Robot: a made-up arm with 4 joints. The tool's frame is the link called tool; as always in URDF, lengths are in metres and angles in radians. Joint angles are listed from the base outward. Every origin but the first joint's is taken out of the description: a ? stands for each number. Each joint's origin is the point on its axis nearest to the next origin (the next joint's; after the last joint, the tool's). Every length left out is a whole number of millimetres.
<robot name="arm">
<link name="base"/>
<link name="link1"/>
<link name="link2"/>
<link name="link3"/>
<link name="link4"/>
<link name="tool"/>
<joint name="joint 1" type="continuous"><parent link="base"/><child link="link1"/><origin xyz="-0.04 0.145 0.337" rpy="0 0 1.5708"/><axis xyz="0 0 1"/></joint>
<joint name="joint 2" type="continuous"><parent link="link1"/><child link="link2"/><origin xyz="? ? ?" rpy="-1.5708 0 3.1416"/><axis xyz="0 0 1"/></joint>
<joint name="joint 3" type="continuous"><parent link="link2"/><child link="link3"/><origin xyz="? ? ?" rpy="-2.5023 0.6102 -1.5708"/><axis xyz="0 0 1"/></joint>
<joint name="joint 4" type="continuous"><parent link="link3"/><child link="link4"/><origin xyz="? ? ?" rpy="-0.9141 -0.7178 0.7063"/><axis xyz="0 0 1"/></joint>
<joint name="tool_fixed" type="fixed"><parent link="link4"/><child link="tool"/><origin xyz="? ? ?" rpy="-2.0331 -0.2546 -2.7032"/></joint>
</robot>
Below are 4 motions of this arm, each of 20 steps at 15 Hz.
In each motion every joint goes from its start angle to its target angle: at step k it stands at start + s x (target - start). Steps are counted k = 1, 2, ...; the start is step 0. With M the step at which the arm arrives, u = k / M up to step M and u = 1 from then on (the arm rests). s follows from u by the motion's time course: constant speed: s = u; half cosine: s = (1 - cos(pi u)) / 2; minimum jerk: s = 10 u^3 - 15 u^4 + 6 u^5.
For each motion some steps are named. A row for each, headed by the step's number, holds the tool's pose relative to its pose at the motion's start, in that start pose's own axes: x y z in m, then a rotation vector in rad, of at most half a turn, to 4 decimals.
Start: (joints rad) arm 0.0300 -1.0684 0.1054 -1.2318
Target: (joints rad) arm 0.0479 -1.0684 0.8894 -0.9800
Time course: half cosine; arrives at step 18
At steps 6, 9, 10, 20:
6: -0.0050 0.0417 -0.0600 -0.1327 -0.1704 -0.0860
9: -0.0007 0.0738 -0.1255 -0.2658 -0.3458 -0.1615
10: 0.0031 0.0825 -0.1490 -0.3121 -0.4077 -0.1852
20: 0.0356 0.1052 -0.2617 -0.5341 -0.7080 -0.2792

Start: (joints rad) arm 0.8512 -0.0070 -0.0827 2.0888
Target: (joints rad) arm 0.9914 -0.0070 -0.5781 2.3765
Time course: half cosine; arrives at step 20
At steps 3, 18, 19, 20:
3: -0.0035 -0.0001 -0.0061 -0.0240 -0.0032 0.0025
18: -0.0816 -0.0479 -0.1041 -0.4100 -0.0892 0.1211
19: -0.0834 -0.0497 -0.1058 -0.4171 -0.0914 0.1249
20: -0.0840 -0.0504 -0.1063 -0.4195 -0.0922 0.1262

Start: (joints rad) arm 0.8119 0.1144 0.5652 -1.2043
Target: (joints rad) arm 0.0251 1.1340 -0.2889 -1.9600
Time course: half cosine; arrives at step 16
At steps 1, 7, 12, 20:
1: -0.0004 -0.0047 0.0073 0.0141 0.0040 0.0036
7: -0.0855 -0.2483 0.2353 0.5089 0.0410 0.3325
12: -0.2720 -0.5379 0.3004 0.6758 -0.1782 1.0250
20: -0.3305 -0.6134 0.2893 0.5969 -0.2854 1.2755

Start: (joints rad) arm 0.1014 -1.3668 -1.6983 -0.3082
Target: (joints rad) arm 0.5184 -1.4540 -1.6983 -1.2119
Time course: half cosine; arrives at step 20
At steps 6, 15, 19, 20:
6: -0.0129 0.0428 -0.0545 -0.1339 0.1495 0.0857
15: -0.0579 0.1468 -0.2492 -0.5602 0.6533 0.2646
19: -0.0685 0.1624 -0.2954 -0.6513 0.7689 0.2841
20: -0.0690 0.1630 -0.2975 -0.6553 0.7741 0.2848

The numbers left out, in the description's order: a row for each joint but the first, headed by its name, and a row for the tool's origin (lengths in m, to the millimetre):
joint 2: -0.001 -0.578 0
joint 3: -0.26 0.087 0
joint 4: 0.29 -0.202 0
tool: 0.017 -0.009 0

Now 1 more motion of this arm.
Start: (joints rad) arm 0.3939 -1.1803 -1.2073 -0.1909
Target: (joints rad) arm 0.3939 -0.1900 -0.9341 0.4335
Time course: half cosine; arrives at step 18
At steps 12, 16, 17, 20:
12: -0.0514 -0.0105 -0.0249 0.4464 0.0475 0.0858
16: -0.0671 -0.0200 -0.0222 0.5925 0.0806 0.0645
17: -0.0686 -0.0212 -0.0217 0.6075 0.0846 0.0609
20: -0.0691 -0.0216 -0.0215 0.6125 0.0860 0.0597

